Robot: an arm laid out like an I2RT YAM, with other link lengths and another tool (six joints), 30 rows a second.
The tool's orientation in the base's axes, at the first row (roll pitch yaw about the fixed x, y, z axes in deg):
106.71, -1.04, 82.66
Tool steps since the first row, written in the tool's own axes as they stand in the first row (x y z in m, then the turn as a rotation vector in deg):
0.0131, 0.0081, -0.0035, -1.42, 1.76, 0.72
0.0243, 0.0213, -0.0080, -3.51, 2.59, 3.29
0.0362, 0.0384, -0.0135, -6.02, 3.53, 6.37
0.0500, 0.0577, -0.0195, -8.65, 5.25, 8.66
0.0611, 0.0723, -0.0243, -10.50, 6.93, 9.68
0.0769, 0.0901, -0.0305, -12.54, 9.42, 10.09
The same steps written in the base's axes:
0.0006, 0.0130, 0.0090, 1.00, -1.59, 1.45
0.0015, 0.0239, 0.0231, 3.41, -4.01, 1.47
0.0027, 0.0354, 0.0413, 6.29, -6.91, 1.44
0.0042, 0.0488, 0.0618, 8.61, -9.88, 2.38
0.0052, 0.0595, 0.0773, 9.82, -11.92, 3.66
0.0063, 0.0750, 0.0964, 10.66, -14.13, 5.89

